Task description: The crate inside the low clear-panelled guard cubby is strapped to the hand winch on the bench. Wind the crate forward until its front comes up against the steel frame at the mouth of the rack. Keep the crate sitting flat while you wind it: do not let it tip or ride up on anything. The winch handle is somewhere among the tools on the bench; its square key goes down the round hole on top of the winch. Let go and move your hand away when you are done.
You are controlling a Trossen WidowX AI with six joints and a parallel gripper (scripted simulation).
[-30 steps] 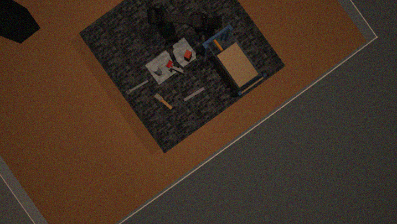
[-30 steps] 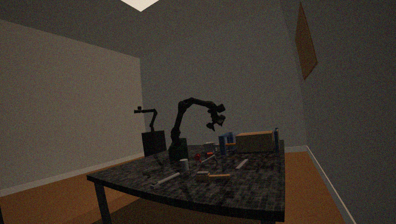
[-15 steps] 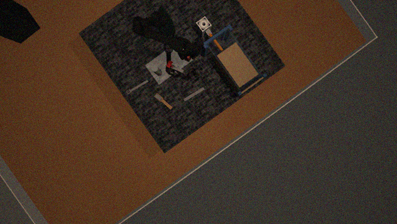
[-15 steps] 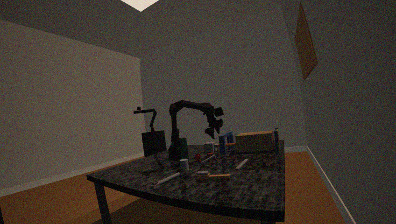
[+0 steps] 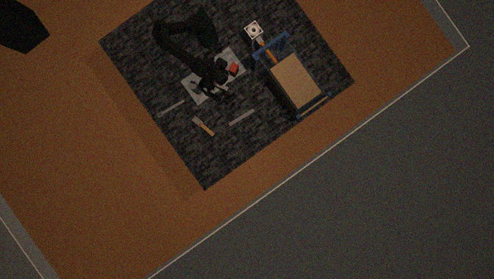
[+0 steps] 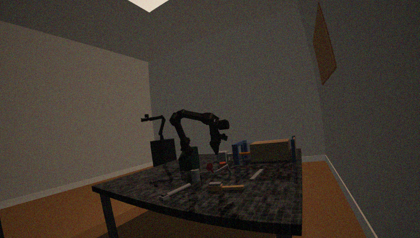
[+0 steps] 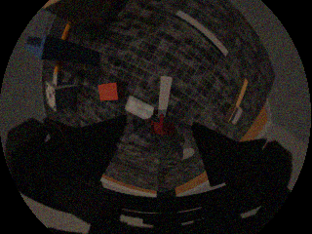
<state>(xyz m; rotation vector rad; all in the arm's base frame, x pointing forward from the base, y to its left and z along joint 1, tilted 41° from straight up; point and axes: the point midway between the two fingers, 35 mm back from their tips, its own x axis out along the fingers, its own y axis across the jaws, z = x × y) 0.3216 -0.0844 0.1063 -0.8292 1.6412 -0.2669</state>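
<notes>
Right now my gripper tip is 1 cm to the left of the winch handle and 11 cm above it. The rest, counted from my gripper tip: red grip: 5 cm behind, 3 cm to the right, 10 cm below; wooden-handled tool: 15 cm ahead, 27 cm to the right, 12 cm below; flat grey bar: 26 cm ahead, 2 cm to the right, 14 cm below.
</notes>
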